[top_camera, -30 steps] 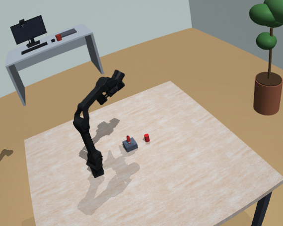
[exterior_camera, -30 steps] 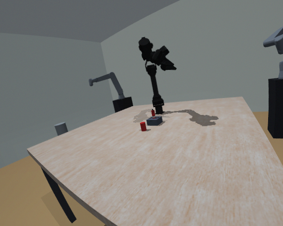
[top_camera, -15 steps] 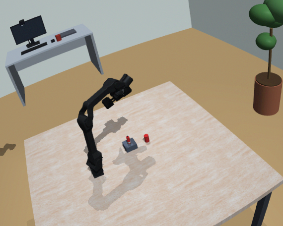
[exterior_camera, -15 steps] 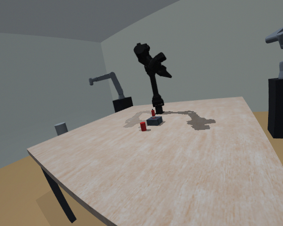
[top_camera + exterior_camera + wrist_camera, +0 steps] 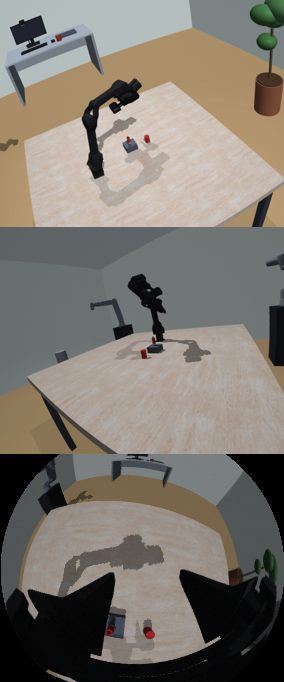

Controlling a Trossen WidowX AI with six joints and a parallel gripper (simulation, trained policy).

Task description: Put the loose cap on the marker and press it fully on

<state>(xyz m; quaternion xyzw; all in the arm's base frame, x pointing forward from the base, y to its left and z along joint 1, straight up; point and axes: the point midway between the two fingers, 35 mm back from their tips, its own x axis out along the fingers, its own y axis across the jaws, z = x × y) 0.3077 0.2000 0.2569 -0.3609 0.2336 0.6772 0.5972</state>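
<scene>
My gripper tip is now 210 mm above the red cap, 140 mm to the left of it and 60 mm short of it. The rest, counted from my gripper tip: red marker: 160 mm below, 130 mm to the right, 50 mm behind; grey-blue holder block: 210 mm below, 130 mm to the right, 50 mm behind.
</scene>
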